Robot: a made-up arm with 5 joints. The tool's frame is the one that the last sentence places. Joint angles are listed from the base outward.
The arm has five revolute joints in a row. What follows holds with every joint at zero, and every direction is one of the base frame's.
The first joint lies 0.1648 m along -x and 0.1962 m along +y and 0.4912 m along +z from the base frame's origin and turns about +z.
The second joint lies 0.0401 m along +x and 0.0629 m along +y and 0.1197 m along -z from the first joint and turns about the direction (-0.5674, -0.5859, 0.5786).
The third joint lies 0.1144 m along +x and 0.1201 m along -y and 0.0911 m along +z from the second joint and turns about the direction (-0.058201, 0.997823, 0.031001).
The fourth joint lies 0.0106 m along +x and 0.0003 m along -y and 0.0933 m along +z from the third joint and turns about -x.
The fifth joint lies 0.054 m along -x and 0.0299 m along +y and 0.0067 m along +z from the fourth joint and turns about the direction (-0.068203, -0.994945, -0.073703).
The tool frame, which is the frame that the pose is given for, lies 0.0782 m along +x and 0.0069 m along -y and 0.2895 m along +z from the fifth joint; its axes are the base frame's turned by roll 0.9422, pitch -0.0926 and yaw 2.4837 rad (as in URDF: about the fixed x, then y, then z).
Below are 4 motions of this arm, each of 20 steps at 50 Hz.
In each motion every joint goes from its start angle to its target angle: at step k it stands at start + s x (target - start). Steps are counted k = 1, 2, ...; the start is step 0. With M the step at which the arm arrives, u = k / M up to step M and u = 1 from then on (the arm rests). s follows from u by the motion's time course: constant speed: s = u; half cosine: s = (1 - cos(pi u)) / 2; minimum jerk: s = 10 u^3 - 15 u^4 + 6 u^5.
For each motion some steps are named. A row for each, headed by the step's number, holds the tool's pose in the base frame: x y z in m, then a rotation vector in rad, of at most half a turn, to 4 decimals.
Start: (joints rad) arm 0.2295 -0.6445 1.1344 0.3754 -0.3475
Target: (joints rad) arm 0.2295 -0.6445 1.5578 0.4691 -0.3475
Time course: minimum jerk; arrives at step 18
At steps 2, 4, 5, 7, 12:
2: 0.3105 0.2086 0.2771 -1.8553 -1.2952 -1.0630
4: 0.3067 0.2134 0.2693 -1.8470 -1.2899 -1.0321
5: 0.3030 0.2178 0.2624 -1.8393 -1.2849 -1.0044
7: 0.2918 0.2299 0.2437 -1.8164 -1.2698 -0.9282
12: 0.2491 0.2653 0.1943 -1.7362 -1.2149 -0.7090

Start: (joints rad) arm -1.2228 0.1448 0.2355 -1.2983 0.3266
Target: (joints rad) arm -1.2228 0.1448 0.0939 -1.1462 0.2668
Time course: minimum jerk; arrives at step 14
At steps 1, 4, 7, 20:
1: -0.4016 -0.0481 0.7195 0.3753 -0.6538 1.3491
4: -0.3999 -0.0460 0.7240 0.3672 -0.6282 1.3646
7: -0.3952 -0.0397 0.7351 0.3468 -0.5631 1.4005
20: -0.3884 -0.0283 0.7502 0.3181 -0.4694 1.4435

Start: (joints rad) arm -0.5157 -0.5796 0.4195 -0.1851 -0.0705
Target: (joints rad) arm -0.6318 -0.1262 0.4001 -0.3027 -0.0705
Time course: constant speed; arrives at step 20
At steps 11, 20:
11: 0.0303 -0.2067 0.6830 1.5088 0.2428 1.8253
20: 0.0342 -0.1539 0.7514 1.3576 0.3549 1.8476

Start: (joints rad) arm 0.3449 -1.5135 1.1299 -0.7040 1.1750
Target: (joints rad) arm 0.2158 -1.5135 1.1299 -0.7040 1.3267
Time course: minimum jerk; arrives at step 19
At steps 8, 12, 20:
8: 0.0695 -0.2329 0.2935 2.0831 0.2996 1.0172
12: 0.0520 -0.2388 0.3096 2.0265 0.2834 0.9907
20: 0.0397 -0.2419 0.3206 1.9878 0.2732 0.9707

